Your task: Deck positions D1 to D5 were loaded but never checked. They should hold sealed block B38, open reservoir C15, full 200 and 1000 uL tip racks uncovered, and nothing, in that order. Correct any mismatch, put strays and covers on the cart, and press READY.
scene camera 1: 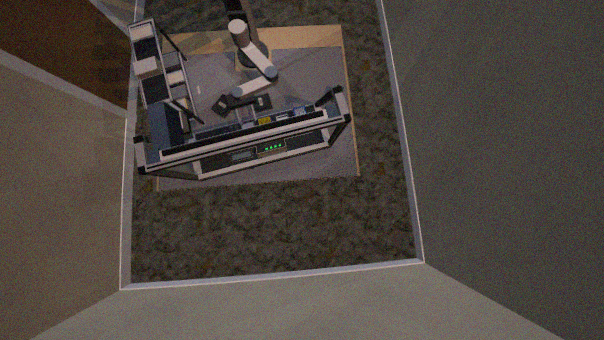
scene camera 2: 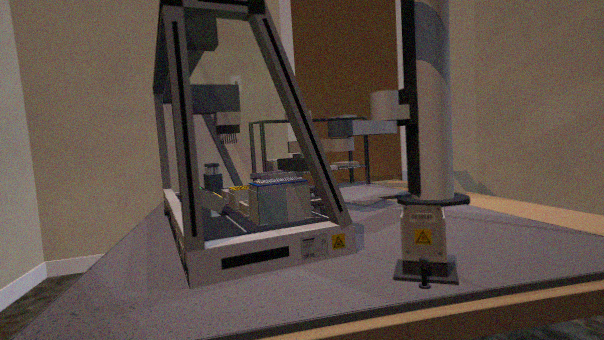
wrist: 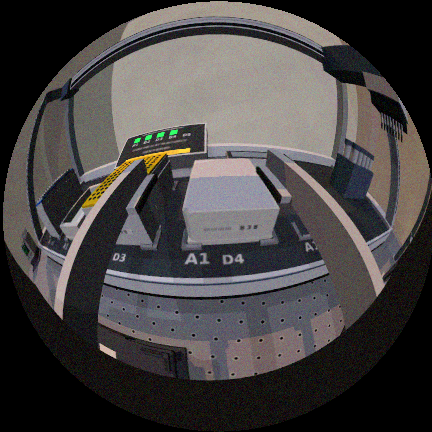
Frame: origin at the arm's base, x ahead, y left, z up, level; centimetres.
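Where they show: gripper, fingertip midpoint: (scene camera 1: 248,123) (scene camera 2: 255,177) (wrist: 205,160); arm's base, link origin: (scene camera 2: 432,202).
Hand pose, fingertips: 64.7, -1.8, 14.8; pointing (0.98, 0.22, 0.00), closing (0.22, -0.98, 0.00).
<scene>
Each offset is from my fingertips to the top centre of the thing, as dx, dy, dz. "spot": to the spot under its first point.
A white block marked B38 {+4.7, -1.1, -3.5} (wrist: 230,205) stands at deck position D4 in the wrist view. My gripper (wrist: 205,160) is open, with one finger on each side of the block and gaps between. A yellow-topped tip rack {+2.4, +11.1, -1.7} (wrist: 110,185) (scene camera 1: 264,120) stands at D3, partly hidden by my left finger. A low white reservoir {+0.1, +23.2, -4.6} (wrist: 74,220) (scene camera 1: 282,117) stands beyond it; its marking is unreadable. A tall blue-edged rack {-2.2, +35.4, +2.0} (wrist: 60,200) (scene camera 1: 299,110) (scene camera 2: 280,202) stands at the deck's far end. The status panel (wrist: 195,139) (scene camera 1: 279,142) shows green lights for D1 to D4, with D5 unlit.
The storage cart {-33.2, -51.5, +22.1} (scene camera 1: 166,82) stands at the left with pale boxes on its shelves. A multichannel pipette head (wrist: 387,102) (scene camera 2: 216,98) hangs near the deck's far right in the wrist view, above a tube holder {spot: +11.1, -25.4, -2.5} (wrist: 350,175). The gantry frame (scene camera 2: 300,120) surrounds the deck.
</scene>
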